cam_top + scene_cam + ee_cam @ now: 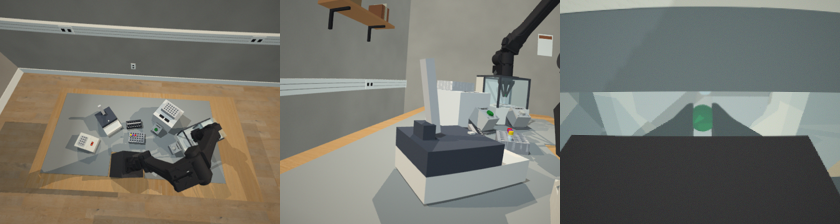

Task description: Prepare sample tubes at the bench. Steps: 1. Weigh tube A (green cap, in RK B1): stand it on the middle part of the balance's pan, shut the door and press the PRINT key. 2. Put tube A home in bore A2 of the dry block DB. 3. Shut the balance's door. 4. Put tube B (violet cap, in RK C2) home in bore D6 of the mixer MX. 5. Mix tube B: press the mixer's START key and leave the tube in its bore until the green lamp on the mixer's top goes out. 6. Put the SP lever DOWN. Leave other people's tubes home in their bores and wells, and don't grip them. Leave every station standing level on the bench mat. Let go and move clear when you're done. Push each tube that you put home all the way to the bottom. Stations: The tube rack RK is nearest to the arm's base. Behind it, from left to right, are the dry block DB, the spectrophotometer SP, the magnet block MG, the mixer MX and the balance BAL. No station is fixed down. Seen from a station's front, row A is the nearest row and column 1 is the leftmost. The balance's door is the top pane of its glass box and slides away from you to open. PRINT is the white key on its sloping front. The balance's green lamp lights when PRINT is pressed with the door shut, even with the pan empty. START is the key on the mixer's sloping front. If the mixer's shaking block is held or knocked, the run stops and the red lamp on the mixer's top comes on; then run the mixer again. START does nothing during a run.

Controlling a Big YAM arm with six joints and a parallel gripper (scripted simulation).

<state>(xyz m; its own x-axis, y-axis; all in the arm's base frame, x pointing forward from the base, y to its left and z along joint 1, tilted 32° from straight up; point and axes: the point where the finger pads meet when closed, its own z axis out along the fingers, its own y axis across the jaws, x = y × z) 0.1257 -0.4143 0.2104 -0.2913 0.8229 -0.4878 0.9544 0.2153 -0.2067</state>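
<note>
The eight-sided pan is 50 mm below my hand and 10 mm to the left of it. From my hand the other things lie so: print key 150 mm to the left, 60 mm below, 40 mm behind; balance door 80 mm to the right, 80 mm above, 30 mm ahead; mixer block 240 mm ahead, 130 mm to the left, 30 mm above.
</note>
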